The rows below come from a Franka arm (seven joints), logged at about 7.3 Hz.
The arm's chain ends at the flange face. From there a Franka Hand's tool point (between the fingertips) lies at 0.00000 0.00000 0.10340 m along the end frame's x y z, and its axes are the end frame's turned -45 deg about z.
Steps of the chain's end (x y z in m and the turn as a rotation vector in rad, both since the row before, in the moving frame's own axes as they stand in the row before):
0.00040 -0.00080 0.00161 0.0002 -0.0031 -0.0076
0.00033 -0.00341 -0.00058 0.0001 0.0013 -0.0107
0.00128 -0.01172 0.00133 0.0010 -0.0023 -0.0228
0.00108 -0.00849 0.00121 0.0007 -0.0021 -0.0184
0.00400 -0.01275 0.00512 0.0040 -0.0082 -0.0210
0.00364 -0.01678 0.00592 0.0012 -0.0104 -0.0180
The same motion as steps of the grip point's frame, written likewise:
0.00064 -0.00052 0.00161 0.0023 -0.0021 -0.0076
0.00275 -0.00209 -0.00058 -0.0008 0.0010 -0.0107
0.00909 -0.00762 0.00133 0.0023 -0.0009 -0.0228
0.00666 -0.00544 0.00121 0.0020 -0.0010 -0.0184
0.01153 -0.00708 0.00512 0.0086 -0.0030 -0.0210
0.01376 -0.01013 0.00591 0.0082 -0.0065 -0.0180

